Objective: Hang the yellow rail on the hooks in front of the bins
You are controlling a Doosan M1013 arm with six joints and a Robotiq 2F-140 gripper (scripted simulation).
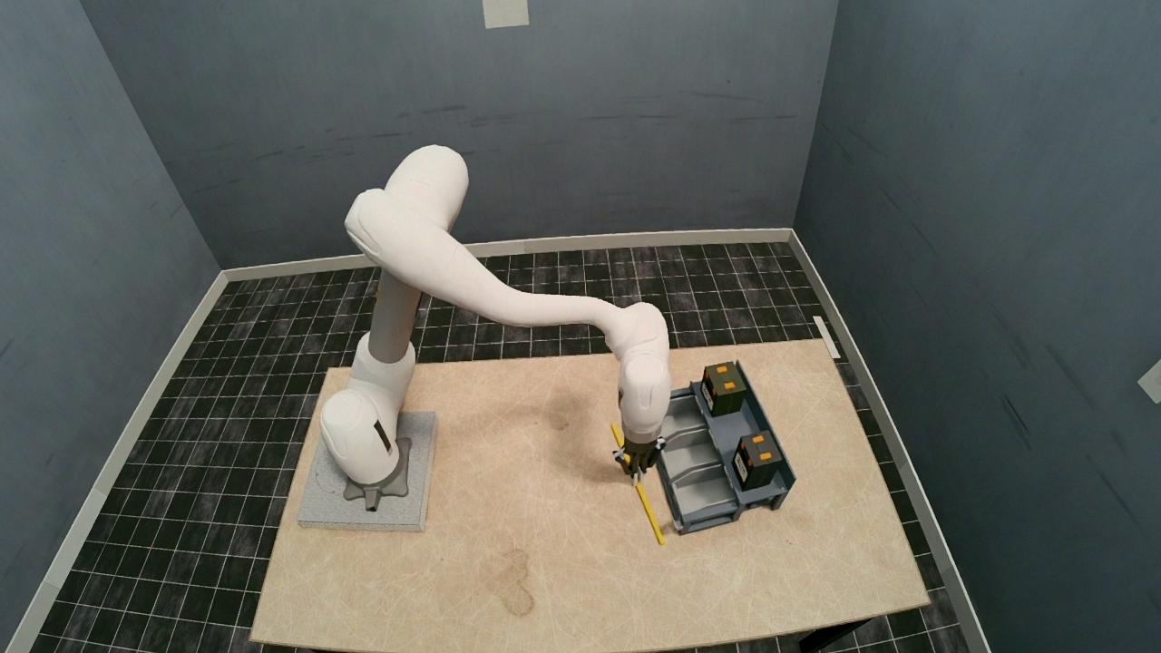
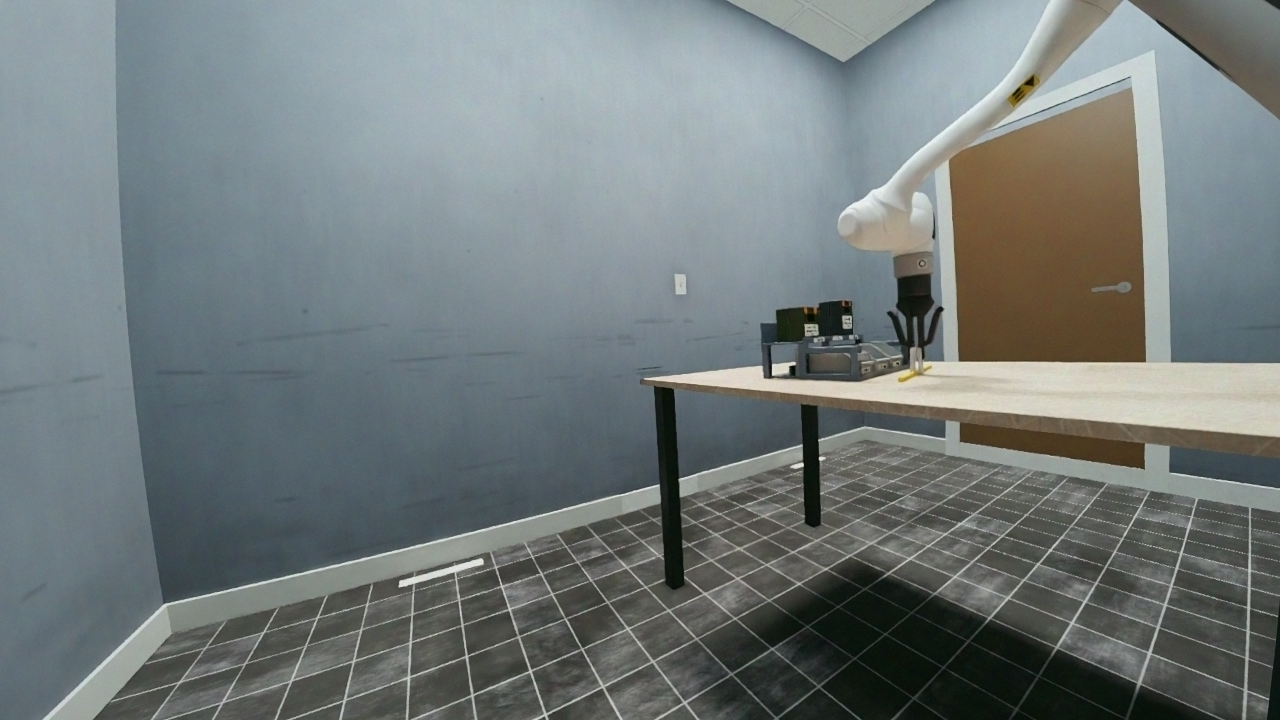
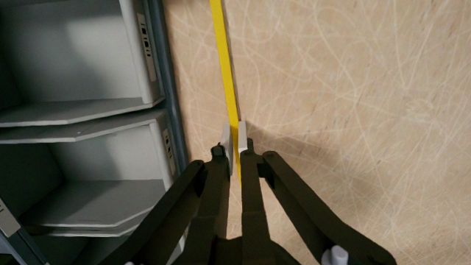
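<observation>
Now: the yellow rail 30 mm below my hand.
</observation>
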